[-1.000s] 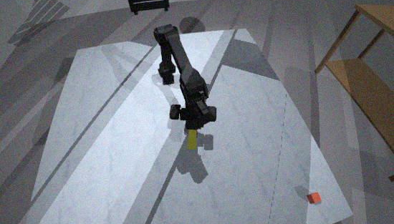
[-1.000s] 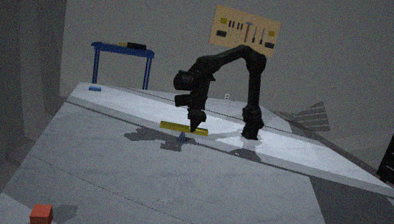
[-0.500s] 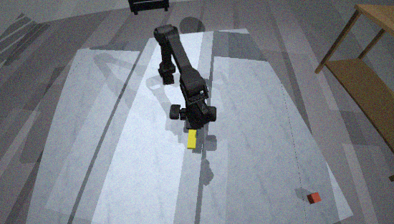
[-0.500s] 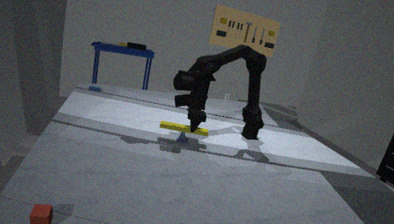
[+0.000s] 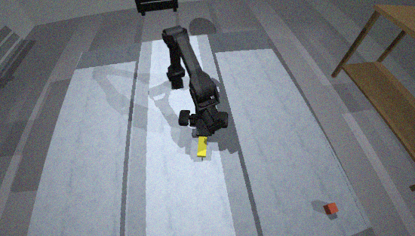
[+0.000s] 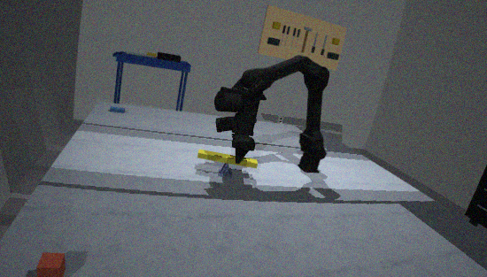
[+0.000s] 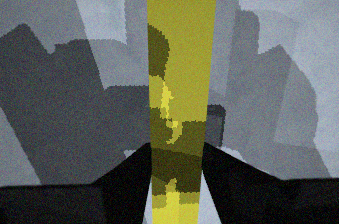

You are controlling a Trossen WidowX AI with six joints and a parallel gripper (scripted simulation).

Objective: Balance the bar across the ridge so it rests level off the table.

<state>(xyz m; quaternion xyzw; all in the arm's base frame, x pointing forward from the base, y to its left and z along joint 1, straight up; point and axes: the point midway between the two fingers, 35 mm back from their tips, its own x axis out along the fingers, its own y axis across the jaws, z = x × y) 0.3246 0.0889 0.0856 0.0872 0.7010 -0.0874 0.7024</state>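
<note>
My gripper tip is now 30 mm short of the yellow bar and 10 mm to the left of it. Round my gripper tip: blue block: 420 mm ahead, 590 mm to the right, 40 mm below; then red cube: 420 mm ahead, 410 mm to the left, 30 mm below.
</note>
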